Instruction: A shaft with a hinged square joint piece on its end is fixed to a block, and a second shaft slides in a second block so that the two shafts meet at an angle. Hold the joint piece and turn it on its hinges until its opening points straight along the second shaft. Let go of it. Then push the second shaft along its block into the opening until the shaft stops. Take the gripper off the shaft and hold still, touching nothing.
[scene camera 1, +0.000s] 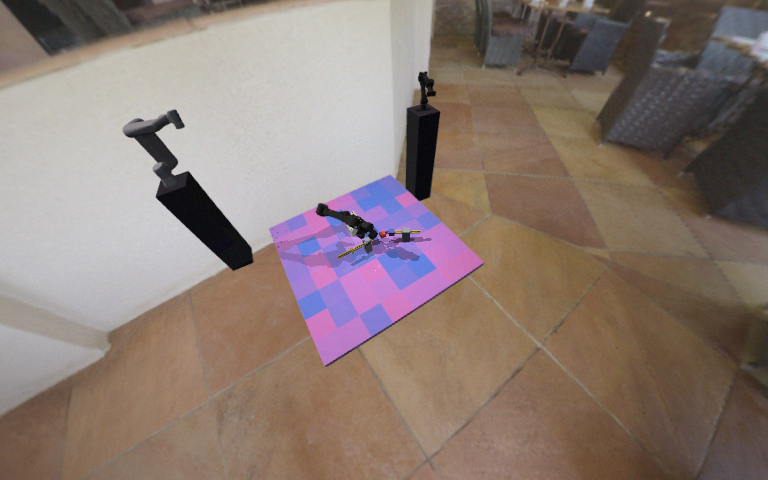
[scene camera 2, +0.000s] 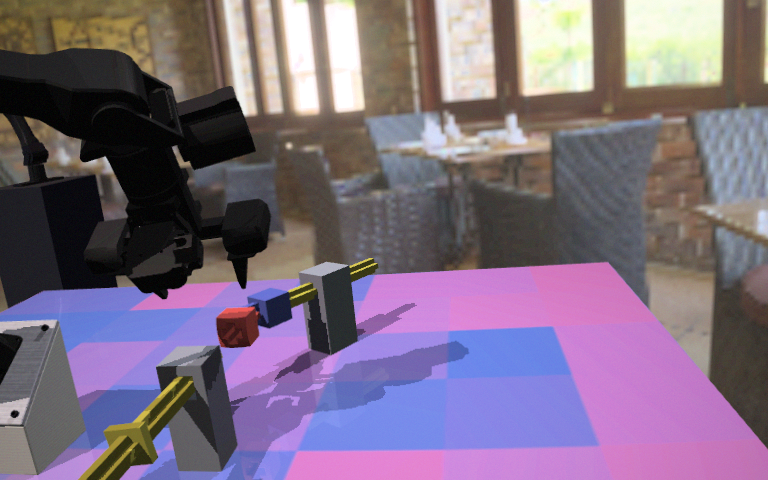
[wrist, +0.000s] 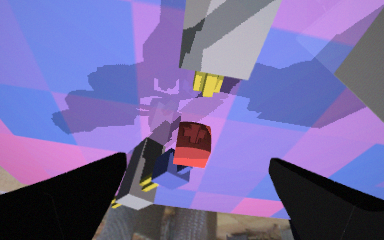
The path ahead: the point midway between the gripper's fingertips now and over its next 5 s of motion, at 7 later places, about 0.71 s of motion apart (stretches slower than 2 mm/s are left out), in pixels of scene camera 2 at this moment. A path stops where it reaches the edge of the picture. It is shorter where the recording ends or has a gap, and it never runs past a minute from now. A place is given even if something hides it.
My gripper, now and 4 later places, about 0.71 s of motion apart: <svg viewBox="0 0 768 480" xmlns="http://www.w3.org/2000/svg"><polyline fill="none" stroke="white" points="205,291 198,308 161,355 77,409 76,439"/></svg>
